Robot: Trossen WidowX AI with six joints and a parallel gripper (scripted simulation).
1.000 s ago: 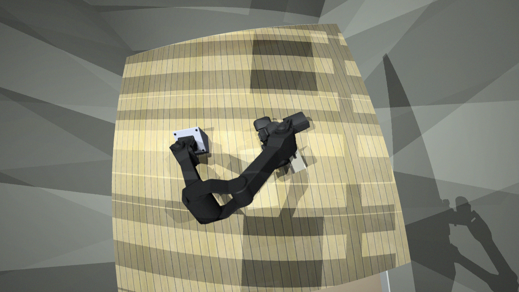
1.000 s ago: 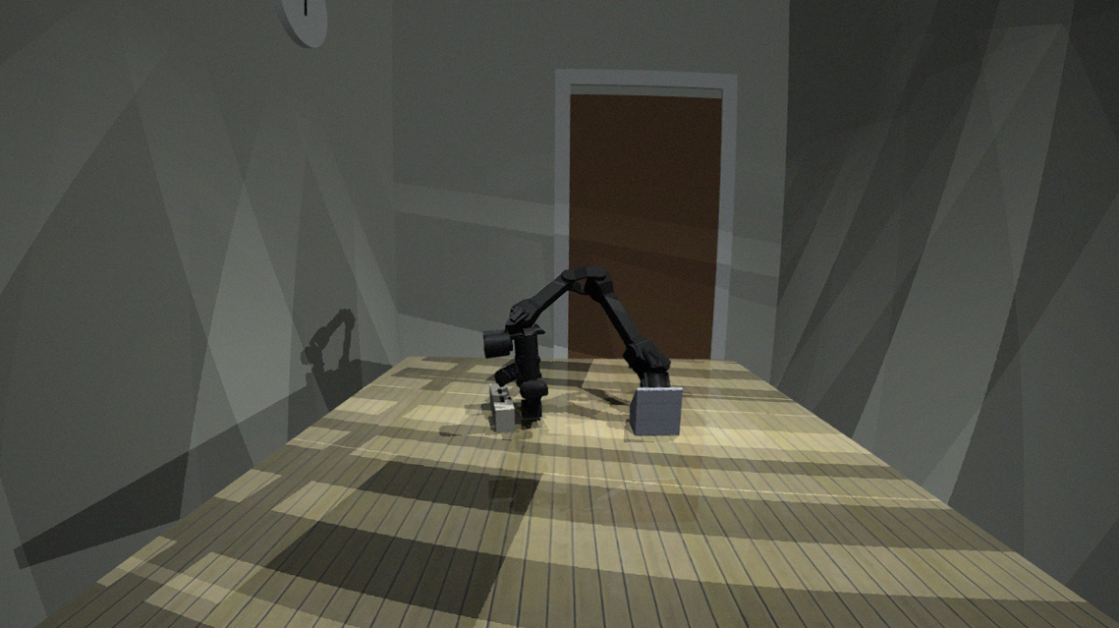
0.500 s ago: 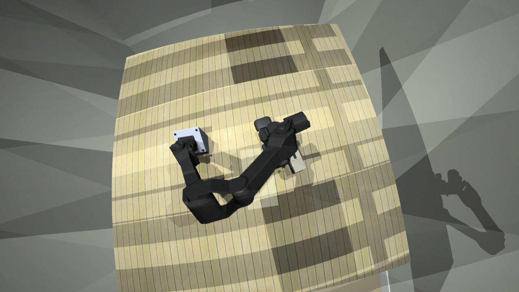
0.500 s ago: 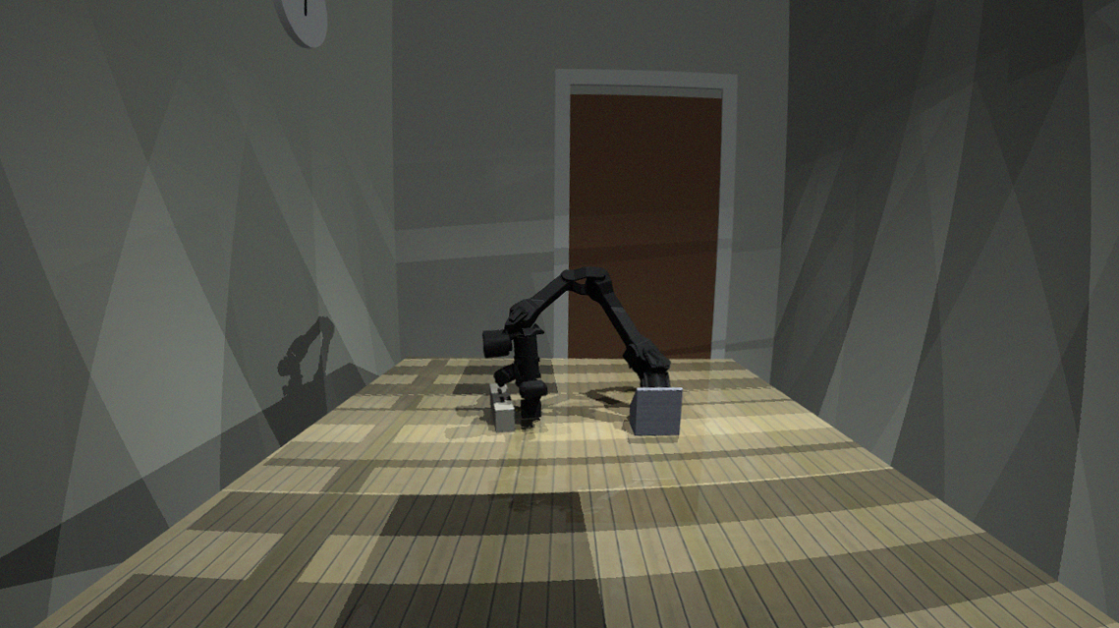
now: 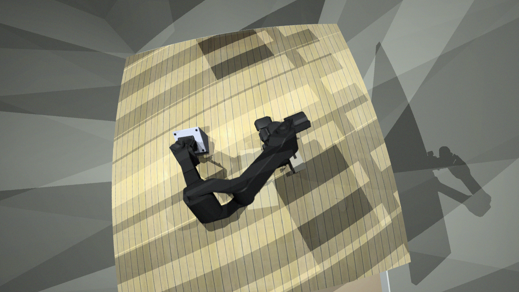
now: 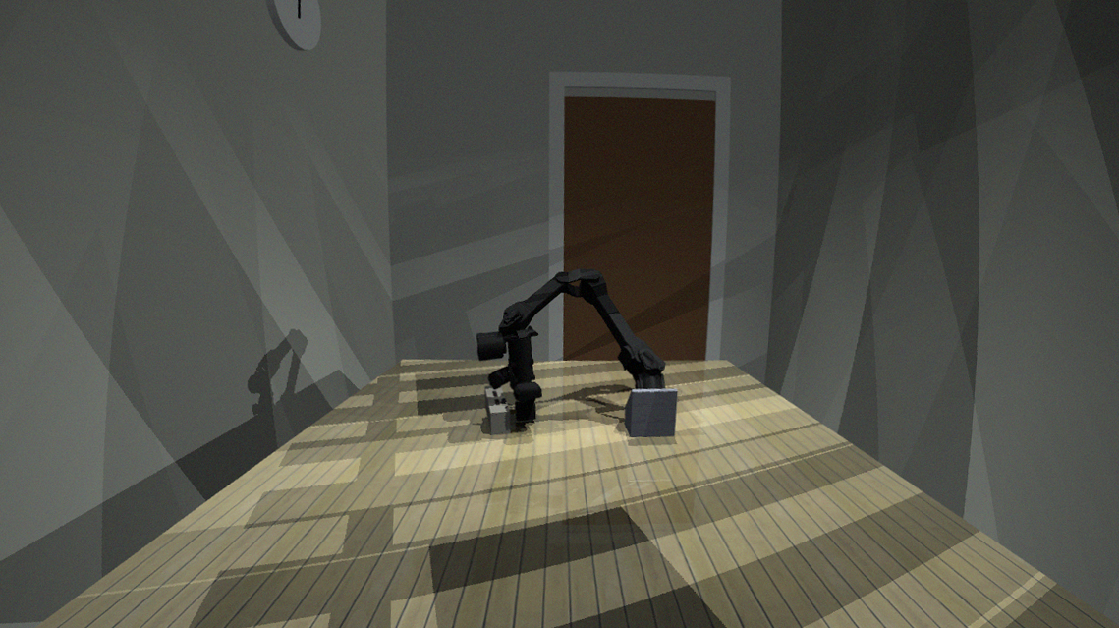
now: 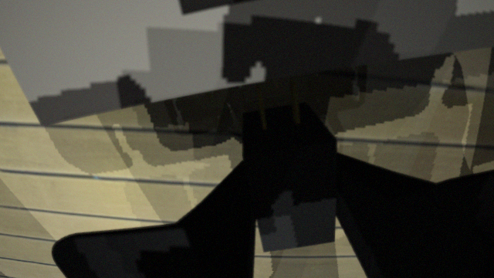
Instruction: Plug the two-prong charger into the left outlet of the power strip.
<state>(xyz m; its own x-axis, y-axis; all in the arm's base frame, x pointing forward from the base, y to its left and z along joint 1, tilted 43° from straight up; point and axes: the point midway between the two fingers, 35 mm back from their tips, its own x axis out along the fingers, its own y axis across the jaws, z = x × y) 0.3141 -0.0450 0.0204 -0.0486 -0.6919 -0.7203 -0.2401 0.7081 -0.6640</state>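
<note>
My gripper tip is 2 cm short of the two-prong charger and 1 cm below it.
</note>
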